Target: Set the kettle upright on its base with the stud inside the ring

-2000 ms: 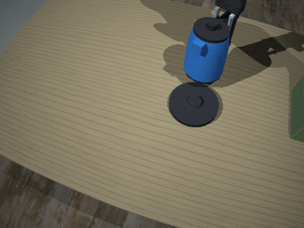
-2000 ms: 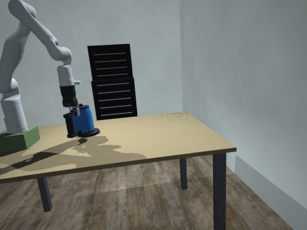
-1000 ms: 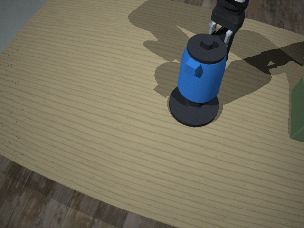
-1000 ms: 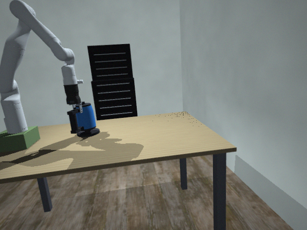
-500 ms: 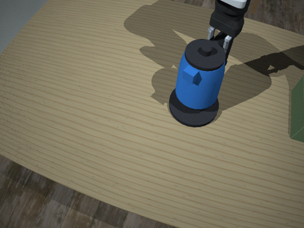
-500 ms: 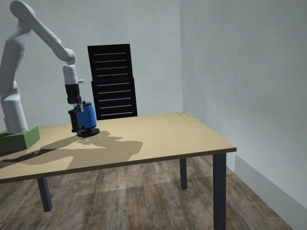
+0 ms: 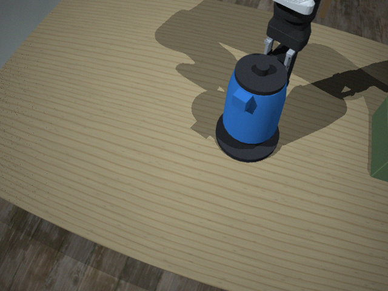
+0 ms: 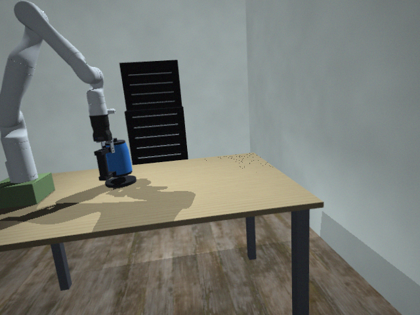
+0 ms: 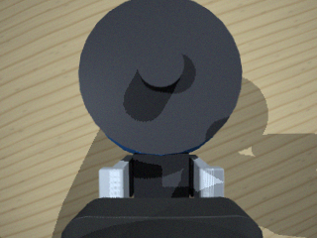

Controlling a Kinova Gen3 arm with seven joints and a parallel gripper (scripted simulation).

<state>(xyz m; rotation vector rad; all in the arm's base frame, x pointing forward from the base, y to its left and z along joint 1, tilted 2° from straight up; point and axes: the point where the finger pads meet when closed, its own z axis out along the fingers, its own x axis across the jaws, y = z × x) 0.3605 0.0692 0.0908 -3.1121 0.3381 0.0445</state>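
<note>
Right now my hand is 50 mm above the blue kettle, 30 mm to the right of it and 10 mm short of it. Also, from my hand: black round base 180 mm below, 60 mm to the left, 10 mm ahead.
</note>
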